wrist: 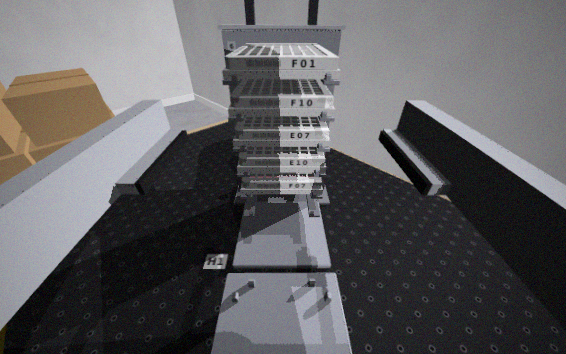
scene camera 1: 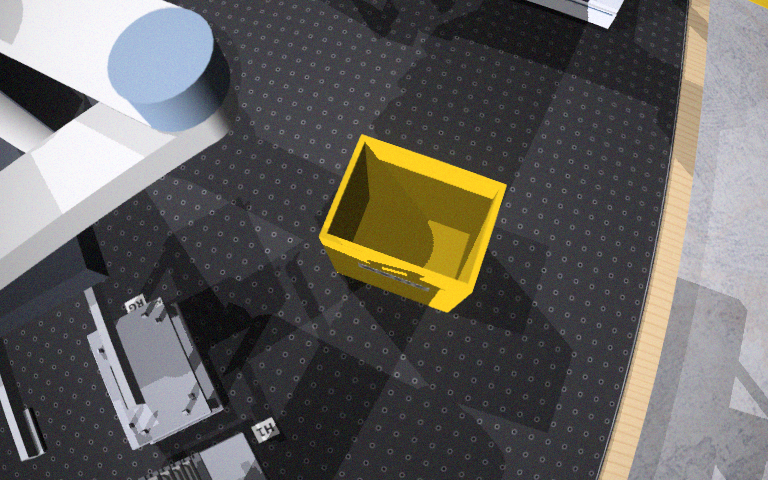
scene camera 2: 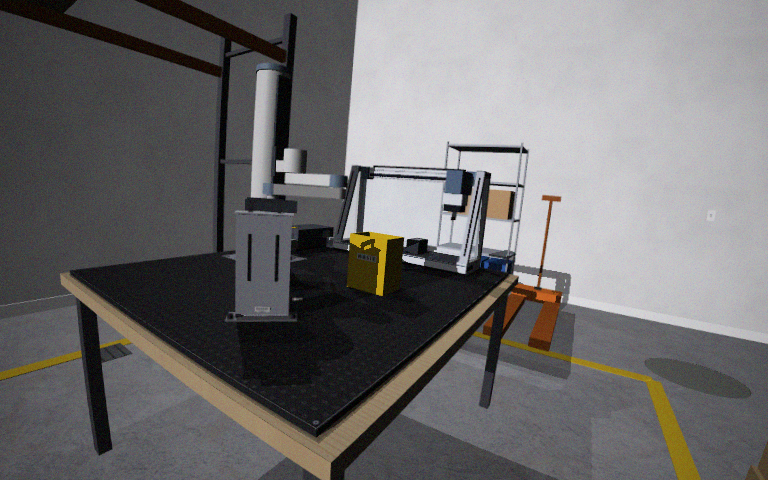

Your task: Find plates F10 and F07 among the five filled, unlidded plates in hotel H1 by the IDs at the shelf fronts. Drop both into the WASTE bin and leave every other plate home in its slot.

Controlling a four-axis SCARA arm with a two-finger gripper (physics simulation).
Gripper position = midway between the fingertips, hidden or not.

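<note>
Scene camera 1 shows my gripper [scene camera 1: 82, 432] and an RG nest [scene camera 1: 165, 376]. Scene camera 2 shows a hotel H1 [scene camera 2: 262, 291]. In the wrist view are the hotel H1 [wrist: 329, 39] and my gripper [wrist: 283, 119].
</note>
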